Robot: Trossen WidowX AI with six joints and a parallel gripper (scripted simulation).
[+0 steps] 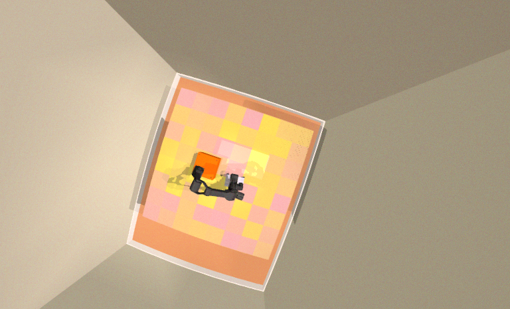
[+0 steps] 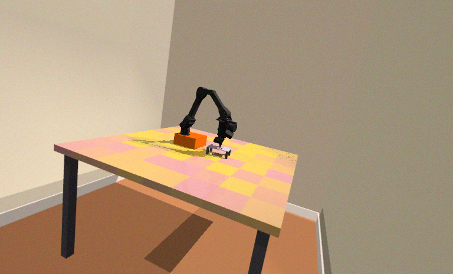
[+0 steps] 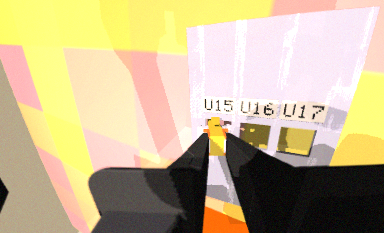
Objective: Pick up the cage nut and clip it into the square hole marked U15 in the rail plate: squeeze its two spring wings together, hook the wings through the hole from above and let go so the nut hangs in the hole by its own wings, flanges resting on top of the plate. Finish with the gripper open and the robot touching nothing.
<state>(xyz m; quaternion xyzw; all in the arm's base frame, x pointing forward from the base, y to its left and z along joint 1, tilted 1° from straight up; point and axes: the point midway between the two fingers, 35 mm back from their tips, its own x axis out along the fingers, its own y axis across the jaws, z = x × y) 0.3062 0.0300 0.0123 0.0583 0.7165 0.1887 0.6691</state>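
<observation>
Now: the cage nut 10 mm below my gripper tip.
</observation>
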